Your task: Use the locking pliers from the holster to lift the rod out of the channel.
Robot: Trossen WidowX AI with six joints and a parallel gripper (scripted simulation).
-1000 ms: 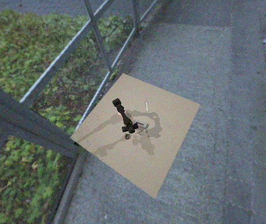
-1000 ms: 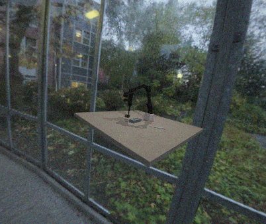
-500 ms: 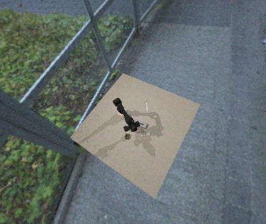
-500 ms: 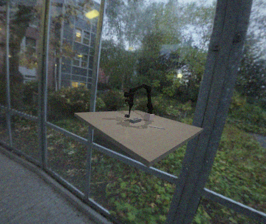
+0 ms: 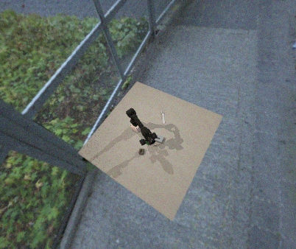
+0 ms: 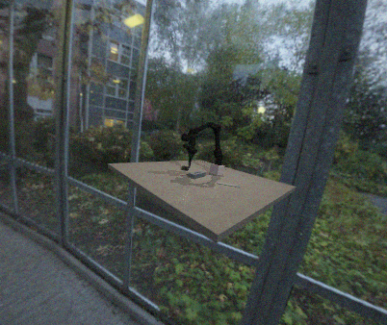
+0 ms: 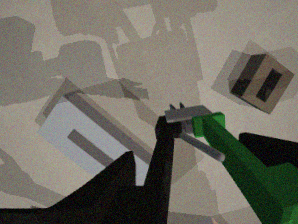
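Right now the grey block is 12 cm to the left of my gripper tip and 12 cm below it. Also, from my gripper tip: white bar (7 cm behind, 43 cm to the left, 14 cm below); then dark holster (6 cm behind, 11 cm to the right, 13 cm below); then dark rod (1 cm ahead, 12 cm to the left, 13 cm below).
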